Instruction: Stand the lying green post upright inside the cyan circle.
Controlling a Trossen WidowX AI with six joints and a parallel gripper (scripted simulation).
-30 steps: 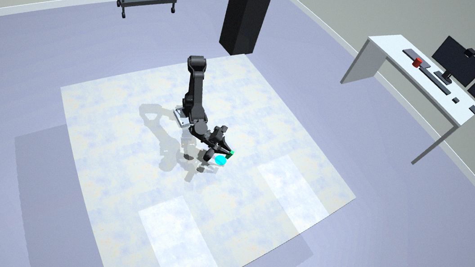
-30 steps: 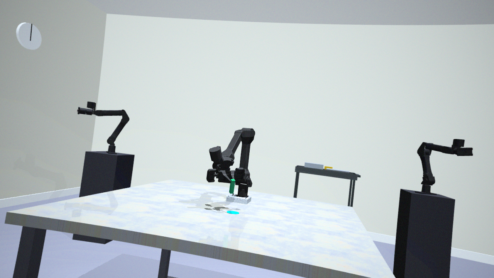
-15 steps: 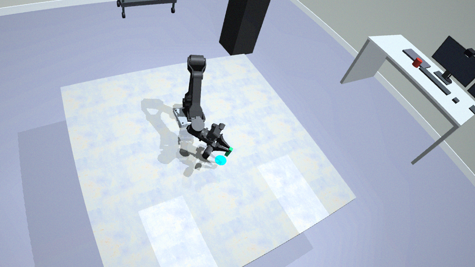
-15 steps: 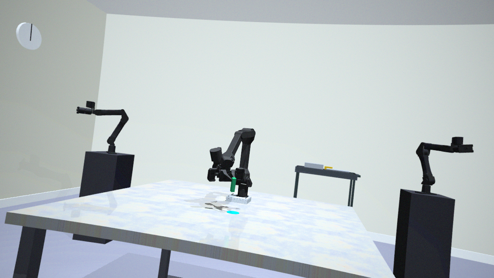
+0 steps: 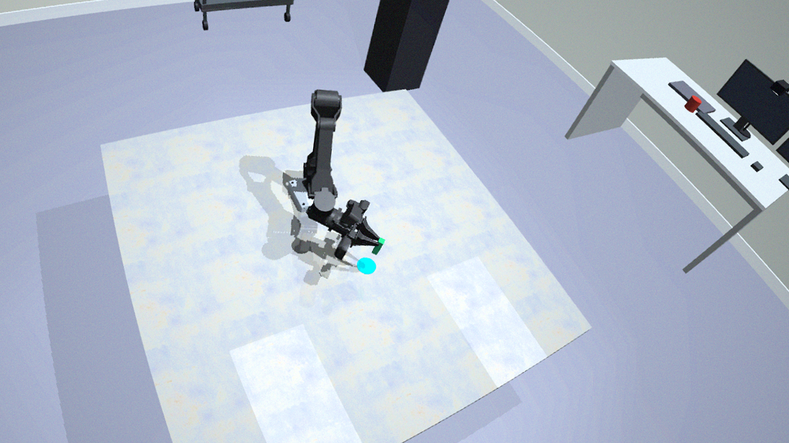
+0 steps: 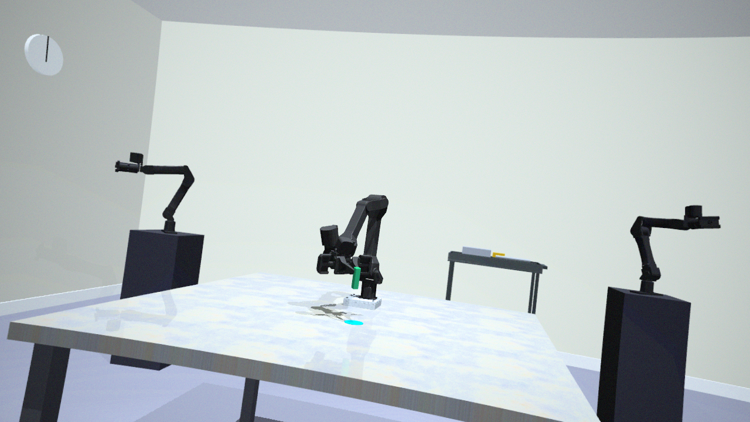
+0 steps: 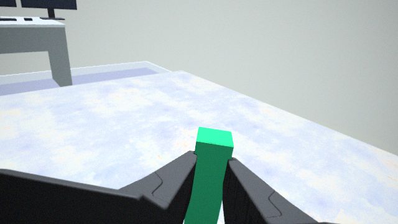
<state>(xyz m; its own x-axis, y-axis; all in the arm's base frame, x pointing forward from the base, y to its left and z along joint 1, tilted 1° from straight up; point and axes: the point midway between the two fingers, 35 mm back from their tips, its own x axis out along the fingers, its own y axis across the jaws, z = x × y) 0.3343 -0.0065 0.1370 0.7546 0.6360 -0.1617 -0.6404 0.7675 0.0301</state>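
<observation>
Now: the cyan circle 160 mm below my gripper tip, 20 mm behind it and 10 mm to the left of it. The rest, counted from my gripper tip: green post: 20 mm below.
</observation>
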